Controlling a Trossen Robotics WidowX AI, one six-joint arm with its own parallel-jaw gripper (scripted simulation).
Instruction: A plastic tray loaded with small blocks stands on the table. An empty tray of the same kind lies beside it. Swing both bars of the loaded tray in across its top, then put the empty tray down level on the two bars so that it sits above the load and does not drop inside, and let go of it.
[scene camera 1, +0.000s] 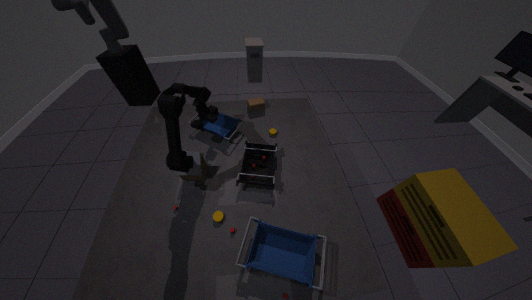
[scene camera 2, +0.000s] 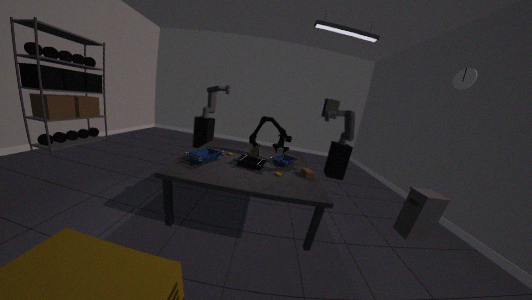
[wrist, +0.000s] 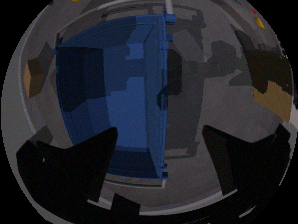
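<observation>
Blue tray (wrist: 115, 74) in view. Gripper (wrist: 161, 131) open, holding nothing.
</observation>
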